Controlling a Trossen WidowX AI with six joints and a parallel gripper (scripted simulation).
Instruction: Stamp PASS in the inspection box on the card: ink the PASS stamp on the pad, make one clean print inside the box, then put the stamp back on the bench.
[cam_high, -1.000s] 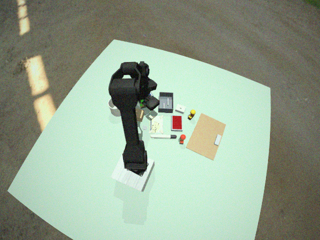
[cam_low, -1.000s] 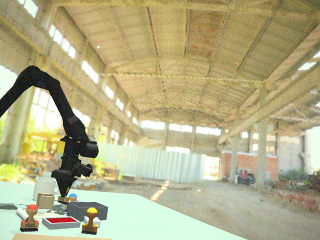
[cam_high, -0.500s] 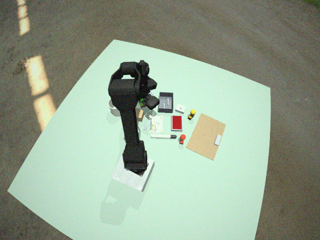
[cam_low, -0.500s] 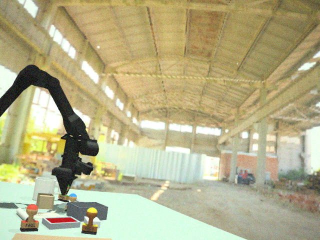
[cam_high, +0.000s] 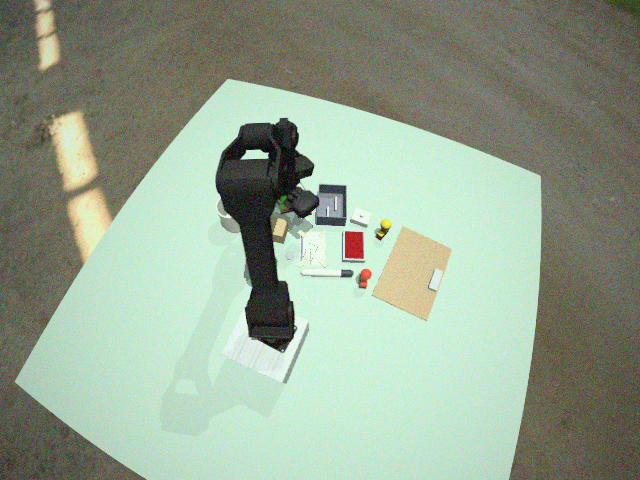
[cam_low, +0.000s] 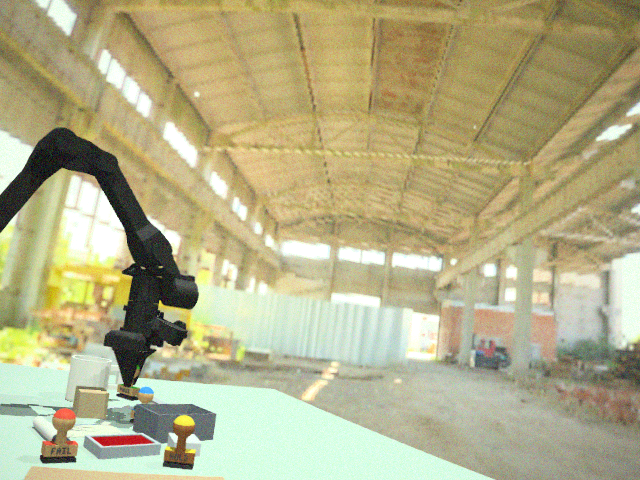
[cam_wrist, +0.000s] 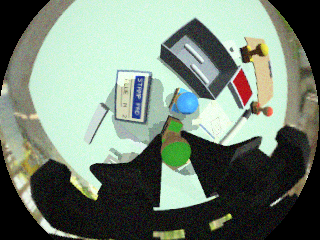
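My gripper tip is 20 cm to the left of the red ink pad and 6 cm above it. Also, from my gripper tip: PASS stamp right at my gripper tip; blue-knob stamp 3 cm ahead, 3 cm to the right, 4 cm below; cardboard box 6 cm behind, 4 cm below.
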